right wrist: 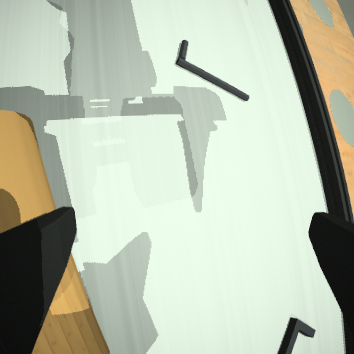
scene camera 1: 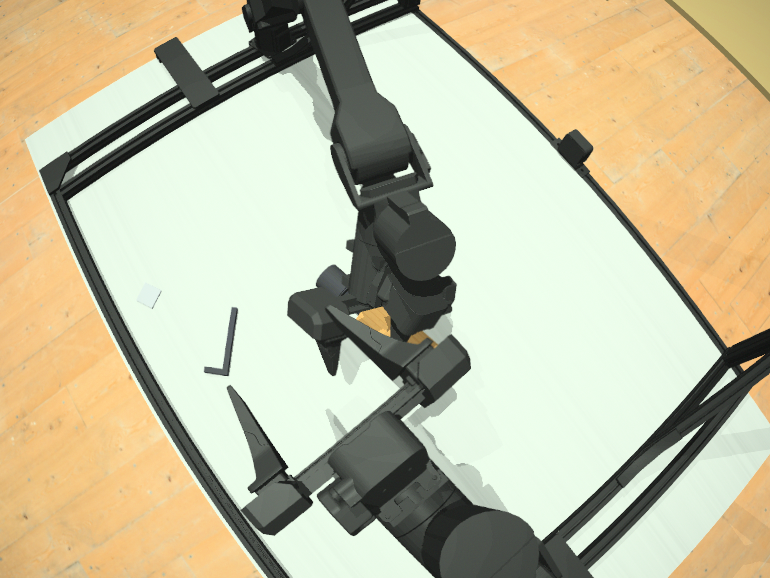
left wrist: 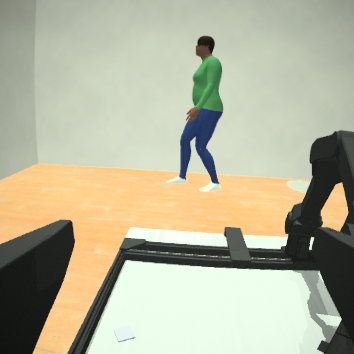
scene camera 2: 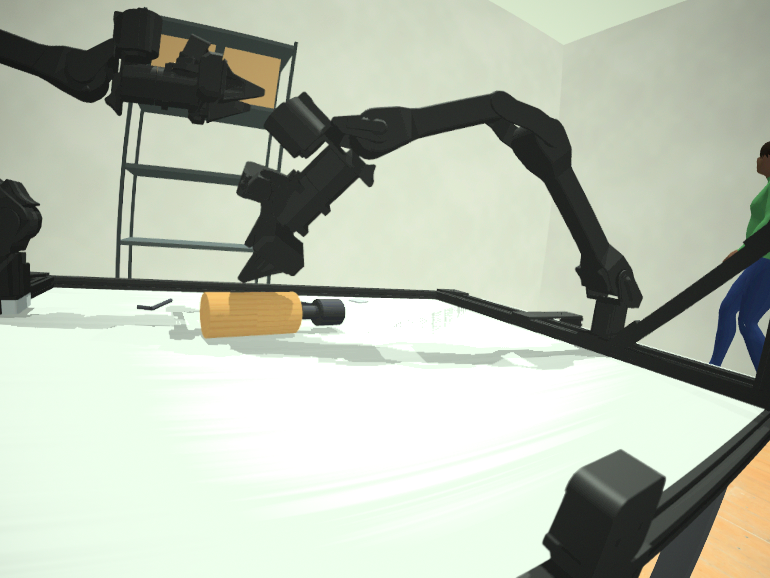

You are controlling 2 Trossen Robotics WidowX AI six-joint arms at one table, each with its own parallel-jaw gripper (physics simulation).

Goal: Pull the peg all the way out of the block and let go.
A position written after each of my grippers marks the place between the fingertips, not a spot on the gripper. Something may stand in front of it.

Observation:
My left gripper (scene camera 1: pixel 277 346) is open, with nothing in its grasp. Also in view: my right gripper (scene camera 1: pixel 364 364), a wooden block (scene camera 2: pixel 222 314) and a dark peg (scene camera 2: pixel 323 312).
The wooden block is seen too in the right wrist view (right wrist: pixel 33 197) and in scene camera 1 (scene camera 1: pixel 378 319). My left gripper shows as well in the left wrist view (left wrist: pixel 197 237) and in scene camera 2 (scene camera 2: pixel 257 100). My right gripper also shows in the right wrist view (right wrist: pixel 196 222) and in scene camera 2 (scene camera 2: pixel 243 262). The left wrist view misses the wooden block: it is out of frame. The left wrist view misses the dark peg: it is out of frame.

